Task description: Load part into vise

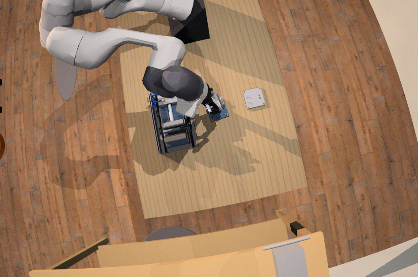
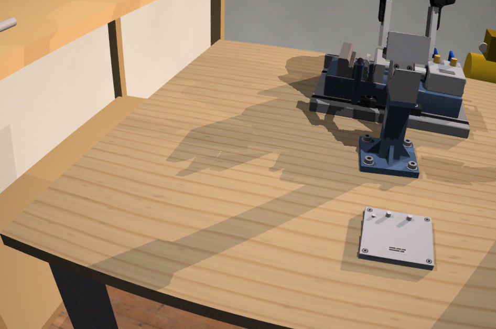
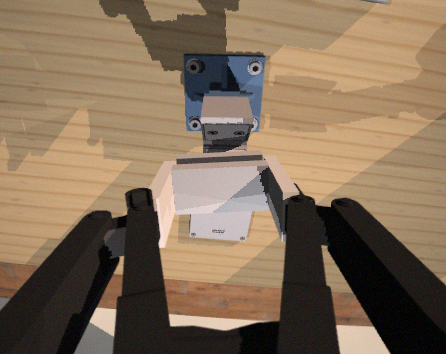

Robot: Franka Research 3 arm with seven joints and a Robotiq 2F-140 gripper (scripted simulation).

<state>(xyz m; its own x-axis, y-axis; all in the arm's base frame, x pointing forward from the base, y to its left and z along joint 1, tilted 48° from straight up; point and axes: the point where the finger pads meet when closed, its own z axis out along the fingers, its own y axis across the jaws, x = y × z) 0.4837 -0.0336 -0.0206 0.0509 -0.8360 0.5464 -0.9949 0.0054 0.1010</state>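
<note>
Now: the v-block post 15 cm below my hand. Round my hand: work stop (16 cm to the right, 12 cm below, 5 cm ahead); then work stop post (15 cm below, 14 cm to the right, 5 cm ahead); then part (3 cm below).
</note>
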